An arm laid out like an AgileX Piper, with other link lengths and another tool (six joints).
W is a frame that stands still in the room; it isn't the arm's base.
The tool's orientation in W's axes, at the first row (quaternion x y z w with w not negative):
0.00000 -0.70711 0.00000 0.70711
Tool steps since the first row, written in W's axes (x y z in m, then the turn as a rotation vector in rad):
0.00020 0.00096 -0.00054 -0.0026 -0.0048 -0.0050
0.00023 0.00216 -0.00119 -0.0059 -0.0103 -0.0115
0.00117 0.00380 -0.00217 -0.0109 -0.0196 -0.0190
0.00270 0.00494 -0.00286 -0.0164 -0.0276 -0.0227
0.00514 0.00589 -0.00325 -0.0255 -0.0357 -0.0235
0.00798 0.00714 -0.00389 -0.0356 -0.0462 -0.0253
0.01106 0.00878 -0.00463 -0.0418 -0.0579 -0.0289
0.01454 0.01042 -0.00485 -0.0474 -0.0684 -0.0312
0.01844 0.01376 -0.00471 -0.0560 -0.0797 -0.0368
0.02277 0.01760 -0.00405 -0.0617 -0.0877 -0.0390
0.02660 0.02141 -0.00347 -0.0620 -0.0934 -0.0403
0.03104 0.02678 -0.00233 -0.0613 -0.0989 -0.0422
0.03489 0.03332 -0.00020 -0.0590 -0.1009 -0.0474
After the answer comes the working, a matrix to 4 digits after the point.
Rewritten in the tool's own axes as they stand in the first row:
-0.00054 0.00096 -0.00020 -0.0050 -0.0048 0.0026
-0.00119 0.00216 -0.00023 -0.0115 -0.0103 0.0059
-0.00217 0.00380 -0.00117 -0.0190 -0.0196 0.0109
-0.00286 0.00494 -0.00270 -0.0227 -0.0276 0.0164
-0.00325 0.00589 -0.00514 -0.0235 -0.0357 0.0255
-0.00389 0.00714 -0.00798 -0.0253 -0.0462 0.0356
-0.00463 0.00878 -0.01106 -0.0289 -0.0579 0.0418
-0.00485 0.01042 -0.01454 -0.0312 -0.0684 0.0474
-0.00471 0.01376 -0.01844 -0.0368 -0.0797 0.0560
-0.00405 0.01760 -0.02277 -0.0390 -0.0877 0.0617
-0.00347 0.02141 -0.02660 -0.0403 -0.0934 0.0620
-0.00233 0.02678 -0.03104 -0.0422 -0.0989 0.0613
-0.00020 0.03332 -0.03489 -0.0474 -0.1009 0.0590

The tool's axes in the first row as the columns of a matrix, in W's axes (rounded; the answer above uses it unrounded):
0.0000 0.0000 -1.0000
0.0000 1.0000 0.0000
1.0000 0.0000 0.0000

